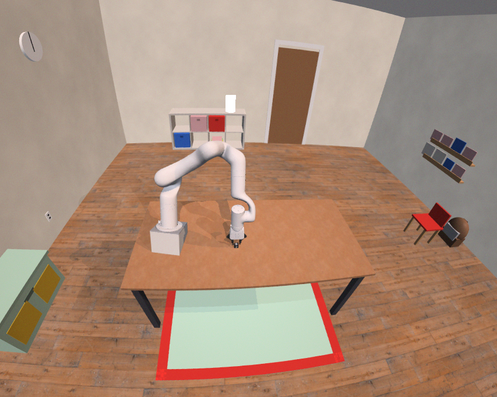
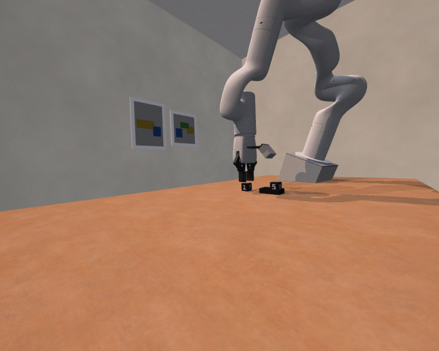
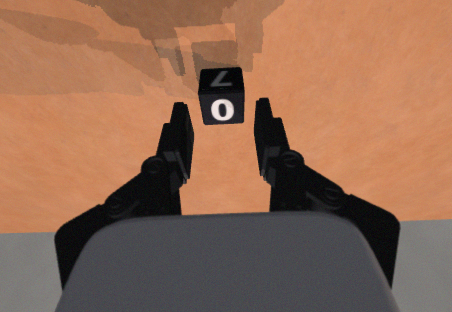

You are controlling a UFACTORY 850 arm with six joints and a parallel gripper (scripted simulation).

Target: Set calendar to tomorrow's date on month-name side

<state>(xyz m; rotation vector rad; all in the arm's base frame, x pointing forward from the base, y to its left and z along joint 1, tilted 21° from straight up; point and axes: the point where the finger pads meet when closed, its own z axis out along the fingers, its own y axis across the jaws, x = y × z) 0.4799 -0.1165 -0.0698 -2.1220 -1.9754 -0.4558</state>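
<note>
The black cube is 40 mm below my hand. Round my hand: black calendar tray: 110 mm to the left, 50 mm below, 10 mm ahead; calendar cube: 120 mm to the left, 30 mm below, 10 mm ahead.
</note>
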